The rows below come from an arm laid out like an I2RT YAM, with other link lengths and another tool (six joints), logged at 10 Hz.
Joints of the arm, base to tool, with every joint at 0 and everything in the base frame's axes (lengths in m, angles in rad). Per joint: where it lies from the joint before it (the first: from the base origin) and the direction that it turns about. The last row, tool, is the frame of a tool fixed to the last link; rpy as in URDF.
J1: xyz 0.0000 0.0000 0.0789 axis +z
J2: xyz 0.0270 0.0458 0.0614 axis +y
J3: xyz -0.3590 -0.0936 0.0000 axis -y
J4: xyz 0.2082 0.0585 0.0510 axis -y
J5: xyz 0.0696 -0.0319 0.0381 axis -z
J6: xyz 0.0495 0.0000 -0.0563 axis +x
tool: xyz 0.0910 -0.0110 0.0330 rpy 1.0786 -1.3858 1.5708
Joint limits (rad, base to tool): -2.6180..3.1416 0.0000..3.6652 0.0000..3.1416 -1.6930..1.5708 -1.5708..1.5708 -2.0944..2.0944
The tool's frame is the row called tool.
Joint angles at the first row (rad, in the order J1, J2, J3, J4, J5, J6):
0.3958, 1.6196, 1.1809, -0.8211, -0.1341, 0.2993
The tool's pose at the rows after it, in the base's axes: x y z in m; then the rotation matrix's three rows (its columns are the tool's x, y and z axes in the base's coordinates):
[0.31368 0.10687 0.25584], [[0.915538 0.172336 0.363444], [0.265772 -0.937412 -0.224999], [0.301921 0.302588 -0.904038]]
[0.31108 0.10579 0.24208], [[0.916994 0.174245 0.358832], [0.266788 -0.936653 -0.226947], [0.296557 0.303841 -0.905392]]
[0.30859 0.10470 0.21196], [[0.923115 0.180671 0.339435], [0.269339 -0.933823 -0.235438], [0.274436 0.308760 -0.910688]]
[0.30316 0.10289 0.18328], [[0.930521 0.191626 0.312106], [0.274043 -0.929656 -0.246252], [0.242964 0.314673 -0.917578]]
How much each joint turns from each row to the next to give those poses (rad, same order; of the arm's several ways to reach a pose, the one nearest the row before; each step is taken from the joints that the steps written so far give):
0.0000, -0.0004, -0.0168, 0.0286, 0.0000, -0.0054
0.0000, 0.0046, -0.0592, 0.0580, 0.0000, -0.0004
0.0000, 0.0331, -0.1037, 0.1137, 0.0004, 0.0001
0.0011, 0.0390, -0.0927, 0.0988, -0.0004, -0.0004

